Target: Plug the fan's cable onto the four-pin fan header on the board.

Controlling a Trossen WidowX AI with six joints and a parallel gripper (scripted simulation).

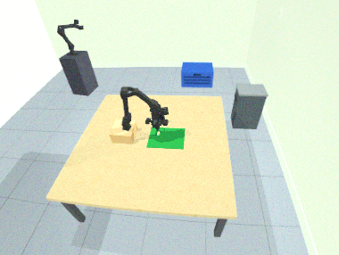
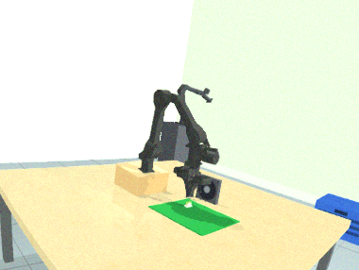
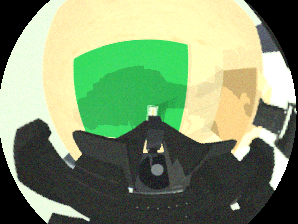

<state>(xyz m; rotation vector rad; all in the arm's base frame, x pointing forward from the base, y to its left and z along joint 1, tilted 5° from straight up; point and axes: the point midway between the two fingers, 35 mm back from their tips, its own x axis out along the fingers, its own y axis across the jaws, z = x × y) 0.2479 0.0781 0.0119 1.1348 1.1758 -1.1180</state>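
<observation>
My gripper tip is 10 mm to the right of the dark plug and 10 mm below it. Round my gripper tip: green board 80 mm ahead, 20 mm to the right, 80 mm below; black fan 40 mm behind, 140 mm to the left.
</observation>
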